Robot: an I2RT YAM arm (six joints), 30 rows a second.
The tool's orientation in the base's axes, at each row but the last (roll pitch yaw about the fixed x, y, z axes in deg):
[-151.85 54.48 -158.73]
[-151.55 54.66 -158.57]
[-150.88 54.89 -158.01]
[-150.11 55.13 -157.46]
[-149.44 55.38 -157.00]
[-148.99 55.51 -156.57]
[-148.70 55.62 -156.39]
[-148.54 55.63 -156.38]
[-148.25 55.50 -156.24]
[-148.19 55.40 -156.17]
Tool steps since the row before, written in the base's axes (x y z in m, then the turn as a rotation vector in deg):
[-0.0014 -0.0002 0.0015 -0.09 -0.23 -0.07]
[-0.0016 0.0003 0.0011 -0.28 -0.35 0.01]
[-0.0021 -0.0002 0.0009 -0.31 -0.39 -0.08]
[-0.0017 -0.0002 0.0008 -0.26 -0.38 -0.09]
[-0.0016 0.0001 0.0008 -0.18 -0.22 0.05]
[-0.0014 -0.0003 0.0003 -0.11 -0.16 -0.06]
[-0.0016 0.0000 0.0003 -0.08 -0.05 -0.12]
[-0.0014 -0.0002 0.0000 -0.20 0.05 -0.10]
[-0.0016 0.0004 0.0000 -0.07 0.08 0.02]
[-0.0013 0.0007 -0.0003 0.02 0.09 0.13]
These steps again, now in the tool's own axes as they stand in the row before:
[-0.0004 -0.0007 -0.0019 0.15 -0.21 0.00]
[-0.0001 -0.0001 -0.0020 0.22 -0.35 -0.18]
[0.0004 -0.0005 -0.0022 0.31 -0.36 -0.15]
[0.0003 -0.0005 -0.0018 0.29 -0.35 -0.10]
[0.0002 -0.0002 -0.0018 0.10 -0.23 -0.14]
[0.0005 -0.0004 -0.0013 0.14 -0.14 -0.03]
[0.0006 -0.0002 -0.0015 0.15 -0.02 0.00]
[0.0008 -0.0003 -0.0012 0.17 0.07 -0.13]
[0.0007 0.0003 -0.0014 0.00 0.07 -0.09]
[0.0008 0.0007 -0.0011 -0.14 0.05 -0.06]

